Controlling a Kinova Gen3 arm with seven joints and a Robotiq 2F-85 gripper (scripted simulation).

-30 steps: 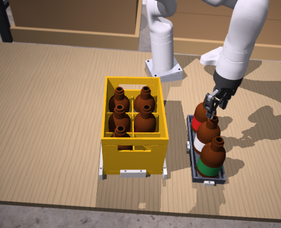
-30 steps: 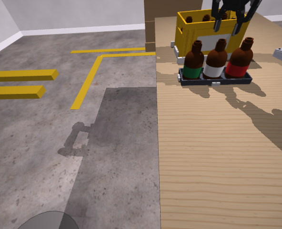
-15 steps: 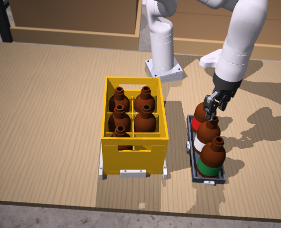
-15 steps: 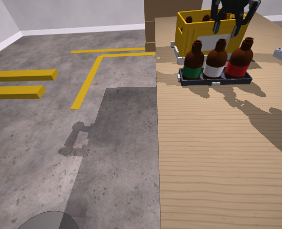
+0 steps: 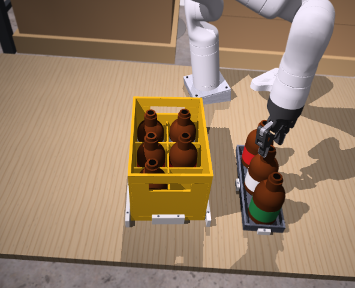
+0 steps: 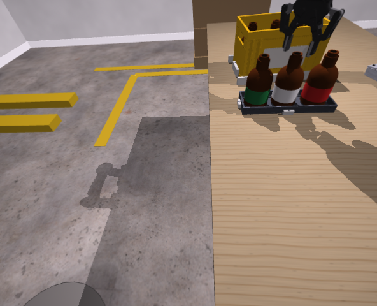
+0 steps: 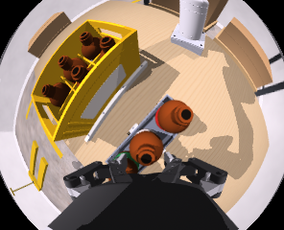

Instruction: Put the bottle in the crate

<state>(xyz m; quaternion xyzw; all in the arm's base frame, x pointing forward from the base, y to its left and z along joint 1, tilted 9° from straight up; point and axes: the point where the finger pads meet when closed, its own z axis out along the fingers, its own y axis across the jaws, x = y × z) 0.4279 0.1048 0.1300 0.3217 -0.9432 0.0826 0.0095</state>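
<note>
My gripper is now 90 mm short of the green-banded bottle, 90 mm above it and 10 mm to the left of it. From my hand the other things lie so: red-labelled bottle 90 mm below, 90 mm behind, 10 mm to the left; then tray 160 mm below; then yellow crate 240 mm to the right, 90 mm below, 50 mm behind.
</note>
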